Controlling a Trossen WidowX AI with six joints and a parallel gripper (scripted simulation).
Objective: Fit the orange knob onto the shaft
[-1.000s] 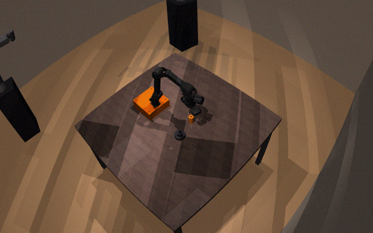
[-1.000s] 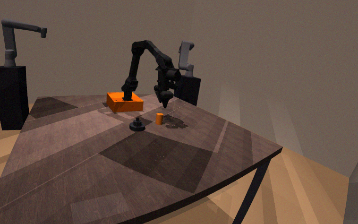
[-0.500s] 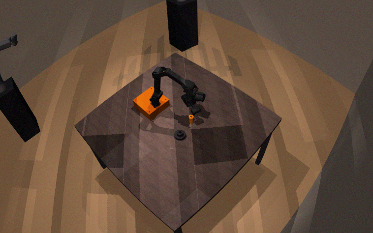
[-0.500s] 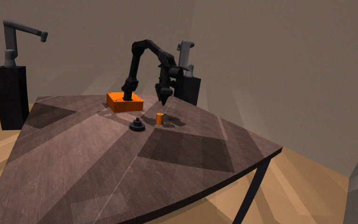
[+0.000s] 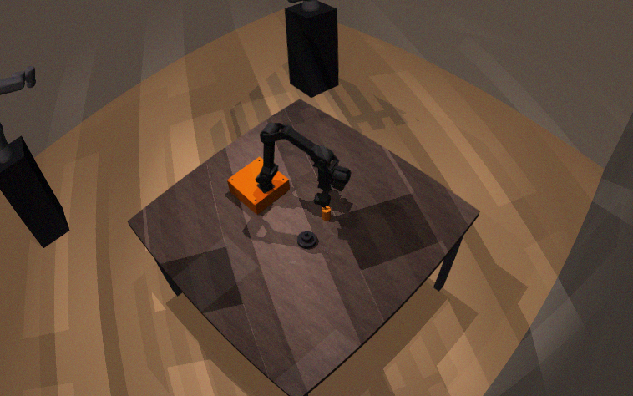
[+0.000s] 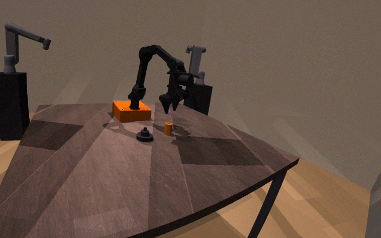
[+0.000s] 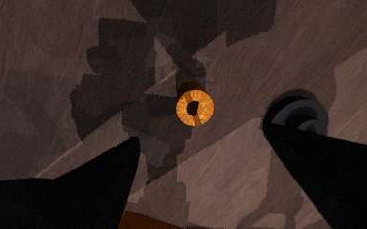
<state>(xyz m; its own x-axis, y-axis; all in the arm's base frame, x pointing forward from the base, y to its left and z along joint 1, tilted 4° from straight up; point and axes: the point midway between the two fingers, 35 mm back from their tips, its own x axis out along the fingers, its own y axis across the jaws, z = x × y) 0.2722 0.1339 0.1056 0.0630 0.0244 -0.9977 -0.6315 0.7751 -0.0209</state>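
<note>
Right now the orange knob is 100 mm below my gripper tip. From my gripper tip the other things lie so: dark round pedestal: 50 mm ahead, 150 mm to the right, 90 mm below.
</note>
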